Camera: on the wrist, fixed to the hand. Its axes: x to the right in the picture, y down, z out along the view.
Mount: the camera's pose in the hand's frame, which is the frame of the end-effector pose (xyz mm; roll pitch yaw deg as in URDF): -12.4 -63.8 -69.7 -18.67 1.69 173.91
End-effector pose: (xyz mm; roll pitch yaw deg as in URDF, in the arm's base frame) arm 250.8 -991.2 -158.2 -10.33 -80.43 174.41
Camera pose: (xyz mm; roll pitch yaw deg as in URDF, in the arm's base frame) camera 204.1 -911.0 -179.9 -47.81 81.14 -45.63
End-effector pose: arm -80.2 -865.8 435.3 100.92 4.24 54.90
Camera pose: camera -155.3 -832.6 386.9 -119.43 -10.54 -125.62
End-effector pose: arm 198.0 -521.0 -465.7 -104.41 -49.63 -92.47
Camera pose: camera 149.4 -450.5 -423.9 90.19 54.99 93.03
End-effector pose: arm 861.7 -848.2 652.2 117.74 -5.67 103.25
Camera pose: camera 775.0 -878.8 627.1 -136.26 -0.51 -75.42
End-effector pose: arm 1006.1 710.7 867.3 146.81 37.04 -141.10
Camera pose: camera 1060.3 636.8 893.5 -168.93 -41.66 44.48
